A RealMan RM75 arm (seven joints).
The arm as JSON. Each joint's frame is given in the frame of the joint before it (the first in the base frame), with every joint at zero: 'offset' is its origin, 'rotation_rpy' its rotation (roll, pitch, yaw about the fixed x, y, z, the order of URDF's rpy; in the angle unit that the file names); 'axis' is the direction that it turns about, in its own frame. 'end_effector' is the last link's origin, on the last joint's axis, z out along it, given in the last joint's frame.
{
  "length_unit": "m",
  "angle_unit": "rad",
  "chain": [
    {
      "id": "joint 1",
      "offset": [
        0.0,
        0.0,
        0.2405
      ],
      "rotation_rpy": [
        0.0,
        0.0,
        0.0
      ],
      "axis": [
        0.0,
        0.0,
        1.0
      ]
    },
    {
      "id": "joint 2",
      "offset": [
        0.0,
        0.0,
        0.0
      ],
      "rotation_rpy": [
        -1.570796,
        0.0,
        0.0
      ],
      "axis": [
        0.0,
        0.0,
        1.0
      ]
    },
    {
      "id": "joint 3",
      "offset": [
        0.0,
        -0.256,
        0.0
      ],
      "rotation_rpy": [
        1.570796,
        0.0,
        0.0
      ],
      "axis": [
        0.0,
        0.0,
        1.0
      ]
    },
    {
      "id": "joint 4",
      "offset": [
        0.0,
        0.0,
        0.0
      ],
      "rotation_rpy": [
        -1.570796,
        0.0,
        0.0
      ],
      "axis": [
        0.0,
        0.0,
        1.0
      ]
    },
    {
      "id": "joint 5",
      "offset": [
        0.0,
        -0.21,
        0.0
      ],
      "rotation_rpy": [
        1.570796,
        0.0,
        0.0
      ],
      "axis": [
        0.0,
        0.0,
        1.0
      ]
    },
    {
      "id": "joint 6",
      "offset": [
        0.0,
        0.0,
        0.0
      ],
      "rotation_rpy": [
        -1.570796,
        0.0,
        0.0
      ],
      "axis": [
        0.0,
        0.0,
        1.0
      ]
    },
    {
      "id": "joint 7",
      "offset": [
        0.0,
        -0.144,
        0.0
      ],
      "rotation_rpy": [
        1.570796,
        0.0,
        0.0
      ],
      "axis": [
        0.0,
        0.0,
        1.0
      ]
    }
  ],
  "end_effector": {
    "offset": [
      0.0,
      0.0,
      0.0
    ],
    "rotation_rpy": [
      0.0,
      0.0,
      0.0
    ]
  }
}
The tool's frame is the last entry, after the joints.
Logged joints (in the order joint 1, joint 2, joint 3, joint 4, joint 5, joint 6, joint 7), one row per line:
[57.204, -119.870, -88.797, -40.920, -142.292, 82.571, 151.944]
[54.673, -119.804, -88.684, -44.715, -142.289, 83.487, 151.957]
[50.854, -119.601, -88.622, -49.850, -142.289, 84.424, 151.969]
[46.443, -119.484, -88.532, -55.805, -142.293, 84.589, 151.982]
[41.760, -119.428, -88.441, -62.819, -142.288, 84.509, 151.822]
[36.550, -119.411, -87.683, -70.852, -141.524, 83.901, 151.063]
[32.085, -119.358, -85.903, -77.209, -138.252, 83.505, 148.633]
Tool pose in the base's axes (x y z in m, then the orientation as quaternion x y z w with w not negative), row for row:
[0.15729, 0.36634, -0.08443, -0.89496, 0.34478, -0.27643, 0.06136]
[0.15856, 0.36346, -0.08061, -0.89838, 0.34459, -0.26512, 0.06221]
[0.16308, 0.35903, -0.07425, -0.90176, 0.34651, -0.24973, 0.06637]
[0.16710, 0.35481, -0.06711, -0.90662, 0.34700, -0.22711, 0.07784]
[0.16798, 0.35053, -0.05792, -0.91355, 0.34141, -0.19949, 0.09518]
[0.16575, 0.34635, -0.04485, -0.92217, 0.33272, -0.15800, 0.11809]
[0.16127, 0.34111, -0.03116, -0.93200, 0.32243, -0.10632, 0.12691]
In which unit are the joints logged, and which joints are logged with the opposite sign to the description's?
The joints are logged in degrees. Opposite sign: joint 2, joint 6.
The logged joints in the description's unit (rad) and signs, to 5 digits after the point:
[0.99840, 2.09213, -1.54980, -0.71419, -2.48346, -1.44114, 2.65192]
[0.95422, 2.09097, -1.54783, -0.78042, -2.48341, -1.45712, 2.65215]
[0.88757, 2.08743, -1.54675, -0.87005, -2.48341, -1.47348, 2.65236]
[0.81058, 2.08539, -1.54517, -0.97398, -2.48348, -1.47636, 2.65259]
[0.72885, 2.08441, -1.54359, -1.09640, -2.48339, -1.47496, 2.64979]
[0.63792, 2.08412, -1.53036, -1.23660, -2.47006, -1.46435, 2.63655]
[0.55999, 2.08319, -1.49929, -1.34755, -2.41295, -1.45744, 2.59414]

